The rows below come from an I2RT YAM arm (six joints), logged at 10 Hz.
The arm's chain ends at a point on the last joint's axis. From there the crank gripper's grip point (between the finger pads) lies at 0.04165 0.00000 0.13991 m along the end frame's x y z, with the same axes.
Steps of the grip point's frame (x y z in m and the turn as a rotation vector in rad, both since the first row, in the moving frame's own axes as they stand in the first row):
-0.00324 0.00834 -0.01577 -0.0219 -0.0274 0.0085
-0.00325 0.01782 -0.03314 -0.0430 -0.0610 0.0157
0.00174 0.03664 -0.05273 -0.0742 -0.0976 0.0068
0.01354 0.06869 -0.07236 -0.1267 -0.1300 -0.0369
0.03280 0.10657 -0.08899 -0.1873 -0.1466 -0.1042
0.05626 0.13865 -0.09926 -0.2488 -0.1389 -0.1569
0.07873 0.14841 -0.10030 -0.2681 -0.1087 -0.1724
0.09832 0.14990 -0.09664 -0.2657 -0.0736 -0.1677
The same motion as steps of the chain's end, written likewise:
0.00062 0.00493 -0.01682 -0.0219 -0.0274 0.0085
0.00541 0.01117 -0.03527 -0.0430 -0.0610 0.0157
0.01560 0.02590 -0.05572 -0.0742 -0.0976 0.0068
0.03168 0.05192 -0.07554 -0.1267 -0.1300 -0.0369
0.05239 0.08332 -0.09150 -0.1873 -0.1466 -0.1042
0.07355 0.10865 -0.10012 -0.2488 -0.1389 -0.1569
0.09131 0.11675 -0.09990 -0.2681 -0.1087 -0.1724
0.10604 0.11897 -0.09530 -0.2657 -0.0736 -0.1677

